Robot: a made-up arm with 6 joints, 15 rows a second.
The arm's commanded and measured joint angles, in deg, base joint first. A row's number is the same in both.
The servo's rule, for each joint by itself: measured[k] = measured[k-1] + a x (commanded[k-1-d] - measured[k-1]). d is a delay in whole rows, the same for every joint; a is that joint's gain. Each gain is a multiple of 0.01, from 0.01 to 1. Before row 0 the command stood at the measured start. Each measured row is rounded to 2 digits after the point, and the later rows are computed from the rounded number. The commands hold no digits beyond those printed.
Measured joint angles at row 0:
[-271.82 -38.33 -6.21 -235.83 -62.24 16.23]
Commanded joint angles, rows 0 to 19:
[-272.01 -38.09 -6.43 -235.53 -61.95 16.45]
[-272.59 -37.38 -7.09 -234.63 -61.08 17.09]
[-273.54 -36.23 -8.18 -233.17 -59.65 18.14]
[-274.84 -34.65 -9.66 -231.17 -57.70 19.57]
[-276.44 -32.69 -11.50 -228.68 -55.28 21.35]
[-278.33 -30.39 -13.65 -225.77 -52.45 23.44]
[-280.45 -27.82 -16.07 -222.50 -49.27 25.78]
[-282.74 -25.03 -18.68 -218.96 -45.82 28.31]
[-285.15 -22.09 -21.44 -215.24 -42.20 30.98]
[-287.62 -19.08 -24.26 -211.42 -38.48 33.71]
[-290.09 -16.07 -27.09 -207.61 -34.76 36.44]
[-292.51 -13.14 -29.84 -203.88 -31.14 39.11]
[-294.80 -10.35 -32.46 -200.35 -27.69 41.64]
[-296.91 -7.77 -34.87 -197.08 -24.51 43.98]
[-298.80 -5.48 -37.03 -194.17 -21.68 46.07]
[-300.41 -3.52 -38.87 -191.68 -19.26 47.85]
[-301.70 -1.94 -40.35 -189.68 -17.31 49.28]
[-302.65 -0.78 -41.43 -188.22 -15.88 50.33]
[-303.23 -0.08 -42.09 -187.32 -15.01 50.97]
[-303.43 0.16 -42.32 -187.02 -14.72 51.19]
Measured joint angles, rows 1 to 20:
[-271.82 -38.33 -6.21 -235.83 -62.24 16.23]
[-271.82 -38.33 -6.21 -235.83 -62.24 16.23]
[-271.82 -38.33 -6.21 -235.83 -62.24 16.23]
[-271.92 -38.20 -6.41 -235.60 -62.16 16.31]
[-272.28 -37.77 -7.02 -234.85 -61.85 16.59]
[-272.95 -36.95 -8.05 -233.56 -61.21 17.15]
[-273.95 -35.73 -9.48 -231.72 -60.19 18.02]
[-275.27 -34.12 -11.28 -229.38 -58.77 19.22]
[-276.89 -32.14 -13.39 -226.60 -56.94 20.74]
[-278.78 -29.85 -15.78 -223.44 -54.72 22.55]
[-280.88 -27.30 -18.36 -219.99 -52.14 24.62]
[-283.14 -24.54 -21.10 -216.33 -49.26 26.91]
[-285.51 -21.65 -23.91 -212.55 -46.13 29.36]
[-287.94 -18.69 -26.74 -208.75 -42.83 31.91]
[-290.36 -15.75 -29.50 -205.00 -39.44 34.50]
[-292.71 -12.89 -32.13 -201.42 -36.03 37.07]
[-294.94 -10.18 -34.57 -198.08 -32.69 39.56]
[-296.99 -7.69 -36.76 -195.07 -29.50 41.90]
[-298.80 -5.48 -38.64 -192.46 -26.53 44.04]
[-300.34 -3.60 -40.16 -190.32 -23.86 45.93]
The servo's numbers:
d 3
a 0.53 0.53 0.89 0.77 0.29 0.36

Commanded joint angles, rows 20 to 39:
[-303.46 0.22 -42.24 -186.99 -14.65 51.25]
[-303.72 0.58 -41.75 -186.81 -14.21 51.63]
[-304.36 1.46 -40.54 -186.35 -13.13 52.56]
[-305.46 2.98 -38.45 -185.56 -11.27 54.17]
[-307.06 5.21 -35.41 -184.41 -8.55 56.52]
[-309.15 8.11 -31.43 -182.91 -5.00 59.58]
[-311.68 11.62 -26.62 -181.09 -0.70 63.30]
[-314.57 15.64 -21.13 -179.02 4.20 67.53]
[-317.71 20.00 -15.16 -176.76 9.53 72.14]
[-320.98 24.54 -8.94 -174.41 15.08 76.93]
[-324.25 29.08 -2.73 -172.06 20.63 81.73]
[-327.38 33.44 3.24 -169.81 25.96 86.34]
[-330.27 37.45 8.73 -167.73 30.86 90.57]
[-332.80 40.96 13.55 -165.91 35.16 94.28]
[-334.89 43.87 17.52 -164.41 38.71 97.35]
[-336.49 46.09 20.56 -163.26 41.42 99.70]
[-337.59 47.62 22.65 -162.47 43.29 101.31]
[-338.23 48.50 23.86 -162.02 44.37 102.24]
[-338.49 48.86 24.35 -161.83 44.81 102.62]
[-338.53 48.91 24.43 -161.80 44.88 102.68]
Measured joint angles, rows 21 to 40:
[-301.56 -2.11 -41.29 -188.70 -21.55 47.51]
[-302.45 -1.03 -42.00 -187.64 -19.65 48.76]
[-302.97 -0.40 -42.28 -187.16 -18.22 49.63]
[-303.23 -0.07 -42.24 -187.03 -17.18 50.21]
[-303.49 0.27 -41.80 -186.86 -16.32 50.72]
[-303.95 0.90 -40.68 -186.47 -15.39 51.38]
[-304.75 2.00 -38.70 -185.77 -14.20 52.38]
[-305.97 3.70 -35.77 -184.72 -12.56 53.87]
[-307.66 6.04 -31.91 -183.33 -10.37 55.93]
[-309.79 9.00 -27.20 -181.61 -7.57 58.58]
[-312.32 12.52 -21.80 -179.62 -4.16 61.80]
[-315.18 16.48 -15.89 -177.42 -0.19 65.52]
[-318.25 20.75 -9.70 -175.10 4.24 69.63]
[-321.43 25.16 -3.50 -172.76 8.99 73.99]
[-324.58 29.55 2.50 -170.49 13.91 78.44]
[-327.60 33.74 8.04 -168.36 18.83 82.81]
[-330.36 37.57 12.94 -166.47 23.57 86.94]
[-332.76 40.91 17.02 -164.88 27.96 90.69]
[-334.74 43.66 20.17 -163.63 31.86 93.93]
[-336.25 45.76 22.38 -162.74 35.17 96.59]

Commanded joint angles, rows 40 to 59:
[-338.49 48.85 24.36 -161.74 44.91 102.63]
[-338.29 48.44 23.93 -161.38 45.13 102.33]
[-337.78 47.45 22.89 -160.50 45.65 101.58]
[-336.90 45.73 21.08 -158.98 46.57 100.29]
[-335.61 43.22 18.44 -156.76 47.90 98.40]
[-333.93 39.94 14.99 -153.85 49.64 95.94]
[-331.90 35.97 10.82 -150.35 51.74 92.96]
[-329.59 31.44 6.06 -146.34 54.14 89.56]
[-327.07 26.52 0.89 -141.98 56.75 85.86]
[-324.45 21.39 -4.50 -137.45 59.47 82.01]
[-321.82 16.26 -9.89 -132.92 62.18 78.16]
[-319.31 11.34 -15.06 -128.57 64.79 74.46]
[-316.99 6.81 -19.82 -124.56 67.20 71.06]
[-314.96 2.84 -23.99 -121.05 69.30 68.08]
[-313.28 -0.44 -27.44 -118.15 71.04 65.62]
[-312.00 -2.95 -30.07 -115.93 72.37 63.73]
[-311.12 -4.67 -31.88 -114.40 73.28 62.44]
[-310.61 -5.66 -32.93 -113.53 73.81 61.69]
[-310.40 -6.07 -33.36 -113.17 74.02 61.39]
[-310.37 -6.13 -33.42 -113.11 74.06 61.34]
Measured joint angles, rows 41 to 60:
[-337.30 47.21 23.70 -162.19 37.84 98.62]
[-337.93 48.08 24.28 -161.91 39.86 100.06]
[-338.25 48.52 24.41 -161.83 41.32 101.00]
[-338.38 48.69 24.37 -161.76 42.36 101.59]
[-338.33 48.56 23.98 -161.47 43.16 101.86]
[-338.04 47.97 23.01 -160.72 43.88 101.76]
[-337.44 46.78 21.29 -159.38 44.66 101.23]
[-336.47 44.89 18.75 -157.36 45.60 100.21]
[-335.12 42.27 15.40 -154.66 46.77 98.67]
[-333.41 38.93 11.32 -151.34 48.21 96.61]
[-331.39 34.96 6.64 -147.49 49.93 94.07]
[-329.10 30.49 1.52 -143.25 51.91 91.11]
[-326.64 25.67 -3.84 -138.78 54.10 87.83]
[-324.09 20.68 -9.22 -134.27 56.44 84.35]
[-321.56 15.73 -14.42 -129.88 58.86 80.79]
[-319.14 11.00 -19.23 -125.78 61.28 77.29]
[-316.92 6.68 -23.47 -122.14 63.61 73.97]
[-314.99 2.91 -27.00 -119.07 65.76 70.96]
[-313.41 -0.20 -29.73 -116.65 67.68 68.36]
[-312.20 -2.57 -31.64 -114.92 69.30 66.23]

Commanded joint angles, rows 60 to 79:
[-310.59 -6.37 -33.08 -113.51 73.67 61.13]
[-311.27 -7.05 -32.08 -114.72 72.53 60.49]
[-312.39 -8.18 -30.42 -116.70 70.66 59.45]
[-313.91 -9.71 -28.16 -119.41 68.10 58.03]
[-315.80 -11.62 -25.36 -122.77 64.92 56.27]
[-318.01 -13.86 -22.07 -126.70 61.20 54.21]
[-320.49 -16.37 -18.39 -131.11 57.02 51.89]
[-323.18 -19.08 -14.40 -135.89 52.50 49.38]
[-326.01 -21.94 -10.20 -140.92 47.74 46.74]
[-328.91 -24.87 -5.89 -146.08 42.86 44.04]
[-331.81 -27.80 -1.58 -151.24 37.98 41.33]
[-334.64 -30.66 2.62 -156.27 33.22 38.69]
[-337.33 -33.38 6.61 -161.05 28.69 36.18]
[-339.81 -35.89 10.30 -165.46 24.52 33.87]
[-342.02 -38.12 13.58 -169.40 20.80 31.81]
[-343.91 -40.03 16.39 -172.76 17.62 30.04]
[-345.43 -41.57 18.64 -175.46 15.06 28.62]
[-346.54 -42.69 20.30 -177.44 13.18 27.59]
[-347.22 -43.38 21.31 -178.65 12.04 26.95]
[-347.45 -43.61 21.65 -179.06 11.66 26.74]
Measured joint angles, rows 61 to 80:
[-311.36 -4.21 -32.79 -113.85 70.61 64.60]
[-310.85 -5.20 -33.30 -113.33 71.60 63.44]
[-310.60 -5.69 -33.41 -113.16 72.31 62.68]
[-310.59 -6.05 -33.12 -113.43 72.70 62.12]
[-310.95 -6.58 -32.19 -114.42 72.65 61.53]
[-311.71 -7.43 -30.61 -116.18 72.07 60.78]
[-312.88 -8.64 -28.43 -118.67 70.92 59.79]
[-314.43 -10.22 -25.70 -121.83 69.18 58.52]
[-316.33 -12.15 -22.47 -125.58 66.87 56.97]
[-318.53 -14.39 -18.84 -129.84 64.01 55.14]
[-320.99 -16.88 -14.89 -134.50 60.67 53.07]
[-323.65 -19.56 -10.72 -139.44 56.92 50.79]
[-326.44 -22.37 -6.42 -144.55 52.84 48.36]
[-329.29 -25.25 -2.11 -149.70 48.53 45.83]
[-332.13 -28.12 2.10 -154.76 44.09 43.26]
[-334.89 -30.91 6.11 -159.60 39.62 40.71]
[-337.50 -33.55 9.84 -164.11 35.24 38.25]
[-339.90 -35.97 13.17 -168.18 31.05 35.93]
[-342.03 -38.12 16.04 -171.71 27.16 33.81]
[-343.83 -39.95 18.35 -174.60 23.65 31.94]

